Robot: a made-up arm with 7 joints.
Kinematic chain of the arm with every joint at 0, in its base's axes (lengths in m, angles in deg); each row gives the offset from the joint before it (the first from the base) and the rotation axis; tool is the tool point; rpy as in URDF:
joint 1: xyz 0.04 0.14 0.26 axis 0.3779 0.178 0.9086
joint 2: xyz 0 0.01 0.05 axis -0.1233 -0.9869 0.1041
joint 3: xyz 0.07 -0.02 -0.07 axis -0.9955 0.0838 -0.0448
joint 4: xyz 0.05 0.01 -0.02 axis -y
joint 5: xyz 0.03 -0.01 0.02 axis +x
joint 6: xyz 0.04 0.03 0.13 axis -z
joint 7: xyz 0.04 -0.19 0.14 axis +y
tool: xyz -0.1 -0.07 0.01 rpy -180 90 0
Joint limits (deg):
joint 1: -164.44..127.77
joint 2: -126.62..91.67
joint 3: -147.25..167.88
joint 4: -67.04..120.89
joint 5: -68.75..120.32
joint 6: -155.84..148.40
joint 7: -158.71..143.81
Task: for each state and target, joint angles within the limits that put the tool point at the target. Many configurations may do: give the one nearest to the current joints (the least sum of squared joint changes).
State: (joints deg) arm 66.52 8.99 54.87 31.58 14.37 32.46 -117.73
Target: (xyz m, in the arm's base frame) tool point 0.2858 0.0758 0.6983
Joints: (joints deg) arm 57.83 52.87 46.91 -1.57 22.60 -17.09 -158.71
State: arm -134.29 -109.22 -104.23 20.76 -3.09 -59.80 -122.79
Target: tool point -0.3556 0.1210 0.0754
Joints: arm -127.41 -82.90 -92.37 19.62 -11.15 -74.37 -133.89
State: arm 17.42 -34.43 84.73 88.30 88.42 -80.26 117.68
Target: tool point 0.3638 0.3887 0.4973
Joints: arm 13.09 -36.14 79.91 81.30 95.50 -75.95 114.95
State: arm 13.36 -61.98 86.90 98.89 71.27 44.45 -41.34
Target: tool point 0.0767 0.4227 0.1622
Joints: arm 55.20 -64.49 117.61 119.79 78.57 6.01 -48.67
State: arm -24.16 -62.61 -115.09 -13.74 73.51 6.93 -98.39
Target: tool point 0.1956 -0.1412 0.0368
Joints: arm -79.59 -27.43 -105.31 7.85 63.58 -8.34 -99.14
